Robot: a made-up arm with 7 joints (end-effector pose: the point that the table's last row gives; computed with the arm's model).
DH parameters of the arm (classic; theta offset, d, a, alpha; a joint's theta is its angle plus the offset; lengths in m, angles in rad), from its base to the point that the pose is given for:
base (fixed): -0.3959 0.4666 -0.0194 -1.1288
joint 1: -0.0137 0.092 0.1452 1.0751
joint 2: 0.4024 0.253 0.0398 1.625
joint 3: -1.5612 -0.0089 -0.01 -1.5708
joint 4: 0 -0.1 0.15 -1.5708
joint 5: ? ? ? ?
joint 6: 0 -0.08 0.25 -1.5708
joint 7: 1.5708 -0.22 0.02 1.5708
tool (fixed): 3.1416 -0.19 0 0
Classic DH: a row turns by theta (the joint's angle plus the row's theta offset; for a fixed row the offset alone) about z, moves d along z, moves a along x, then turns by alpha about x.
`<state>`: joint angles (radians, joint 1 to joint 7).
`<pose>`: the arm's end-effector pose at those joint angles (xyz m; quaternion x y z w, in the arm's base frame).
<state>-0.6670 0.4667 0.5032 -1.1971 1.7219 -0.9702 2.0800</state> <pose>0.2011 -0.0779 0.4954 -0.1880 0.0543 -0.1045 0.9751</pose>
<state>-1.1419 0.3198 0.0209 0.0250 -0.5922 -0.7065 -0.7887</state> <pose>-0.2036 0.3202 0.5944 -0.3955 0.4205 -0.3449 0.7401</pose>
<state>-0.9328 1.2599 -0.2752 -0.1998 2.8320 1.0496 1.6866</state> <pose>-0.2887 -0.3178 0.9272 -0.7526 0.5010 -0.4271 0.0139</pose>
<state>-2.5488 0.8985 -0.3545 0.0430 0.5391 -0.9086 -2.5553</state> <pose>0.2653 0.3333 0.4872 -0.3821 -0.7616 0.4200 0.3123</pose>
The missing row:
joint 5: -1.5708 -0.09 0.06 -1.5708
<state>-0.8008 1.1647 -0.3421 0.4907 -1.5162 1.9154 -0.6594</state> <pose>-0.1027 -0.2120 0.9857 0.6271 0.4871 0.3278 0.5119</pose>
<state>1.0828 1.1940 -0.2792 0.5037 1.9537 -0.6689 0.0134</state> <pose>0.1413 0.0801 0.6616 0.4335 -0.2206 -0.3858 0.7840</pose>
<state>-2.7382 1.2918 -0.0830 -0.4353 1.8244 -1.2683 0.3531</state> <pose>-0.0929 0.2956 0.4253 0.0859 0.6217 -0.4472 0.6372</pose>
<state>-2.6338 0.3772 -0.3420 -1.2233 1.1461 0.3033 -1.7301</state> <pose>-0.5409 0.1307 0.7286 0.9751 0.1392 0.0047 0.1727</pose>
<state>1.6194 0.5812 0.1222 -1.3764 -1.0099 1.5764 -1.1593</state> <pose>0.5688 0.0362 0.6591 0.1412 0.8897 0.3931 0.1841</pose>
